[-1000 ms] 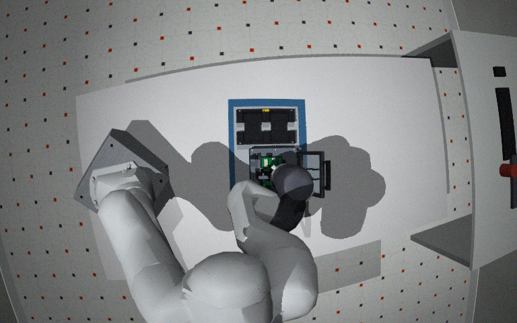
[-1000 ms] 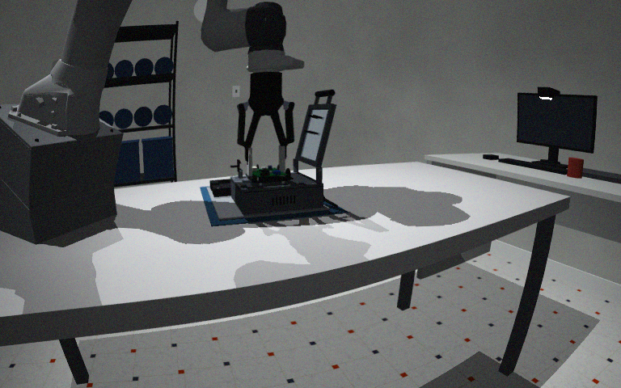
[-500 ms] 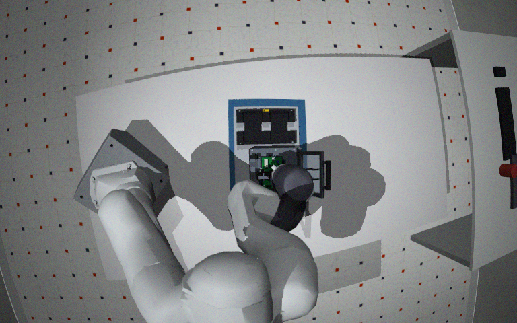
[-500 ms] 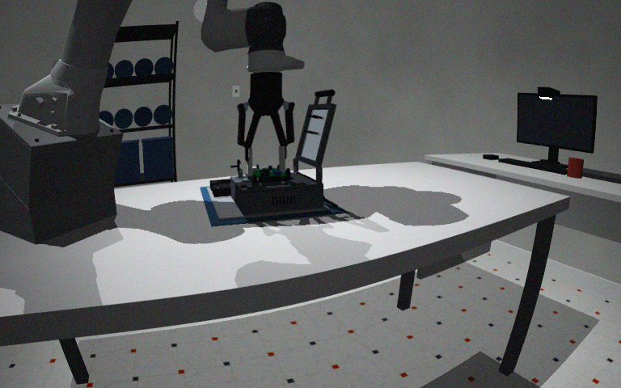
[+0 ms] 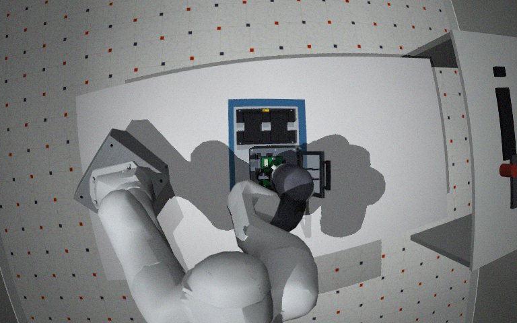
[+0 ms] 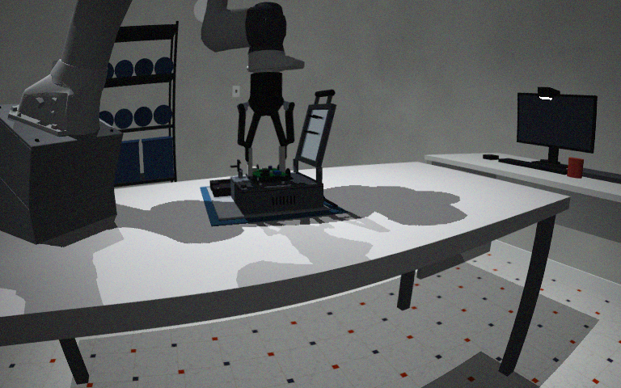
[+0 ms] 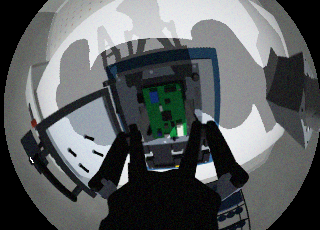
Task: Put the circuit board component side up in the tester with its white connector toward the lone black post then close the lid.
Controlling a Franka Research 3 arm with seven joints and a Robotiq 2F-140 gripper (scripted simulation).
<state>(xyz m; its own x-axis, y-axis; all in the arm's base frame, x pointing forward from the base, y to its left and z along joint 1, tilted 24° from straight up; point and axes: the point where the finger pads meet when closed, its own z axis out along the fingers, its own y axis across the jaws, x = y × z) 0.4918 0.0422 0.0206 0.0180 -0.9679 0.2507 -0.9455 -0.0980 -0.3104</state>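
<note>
Right now the green circuit board is 2 cm below my hand. From my hand the other things lie so: see-through lid 12 cm ahead, 8 cm above.
</note>
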